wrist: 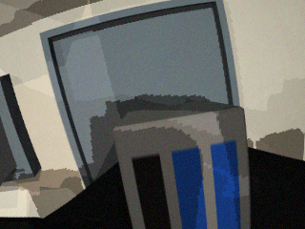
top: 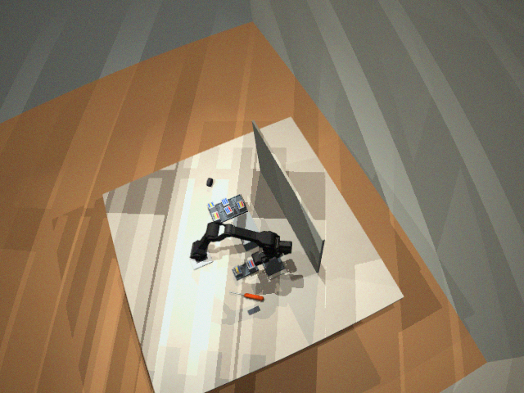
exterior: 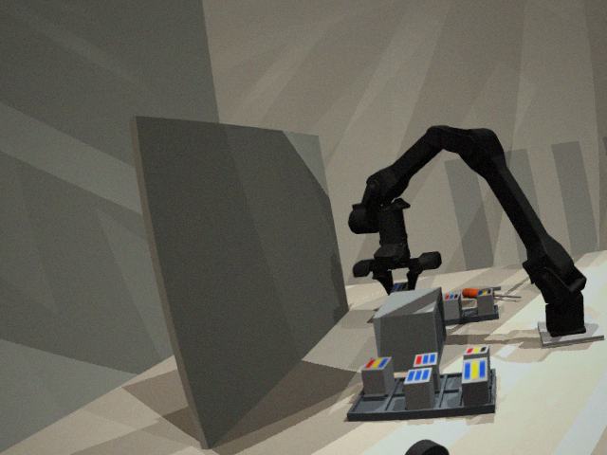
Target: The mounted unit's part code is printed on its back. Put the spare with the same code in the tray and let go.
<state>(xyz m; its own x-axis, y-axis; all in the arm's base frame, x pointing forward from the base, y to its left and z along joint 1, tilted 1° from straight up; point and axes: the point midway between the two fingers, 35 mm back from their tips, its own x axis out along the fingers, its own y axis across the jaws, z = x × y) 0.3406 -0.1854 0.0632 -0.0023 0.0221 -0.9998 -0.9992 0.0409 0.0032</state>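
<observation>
The blue-grey tray lies 10 mm behind my gripper tip and 40 mm below it. Also, from my gripper tip: grey mounted unit (60 mm behind, 200 mm to the left, 10 mm above); then tall grey panel (170 mm ahead, 200 mm to the left, 180 mm above); then rack (150 mm behind, 20 mm to the left, 40 mm below).
</observation>
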